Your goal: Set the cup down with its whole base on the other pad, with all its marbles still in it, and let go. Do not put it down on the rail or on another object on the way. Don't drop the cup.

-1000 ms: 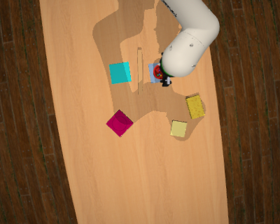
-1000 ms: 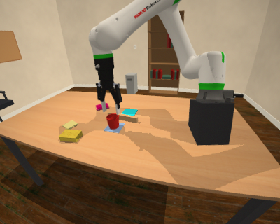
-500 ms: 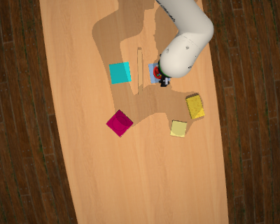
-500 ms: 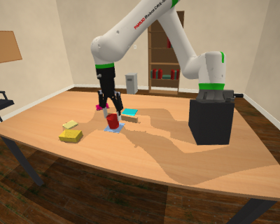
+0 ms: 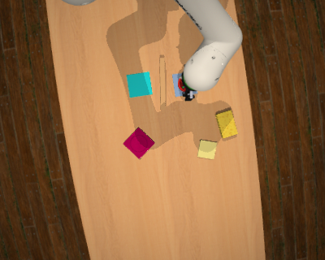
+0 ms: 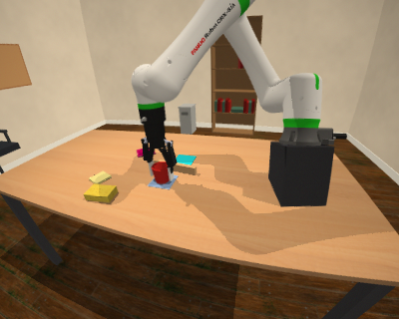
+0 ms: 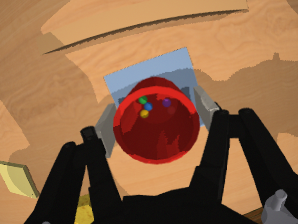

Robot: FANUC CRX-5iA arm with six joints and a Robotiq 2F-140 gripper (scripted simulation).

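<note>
My gripper is now 2 cm above the red cup. Also, from my hand: yellow sponge: 22 cm ahead, 13 cm to the left, 3 cm below; thin wooden rail: 3 cm behind, 9 cm to the right, 4 cm below; pale yellow block: 30 cm ahead, 1 cm to the left, 4 cm below.
</note>
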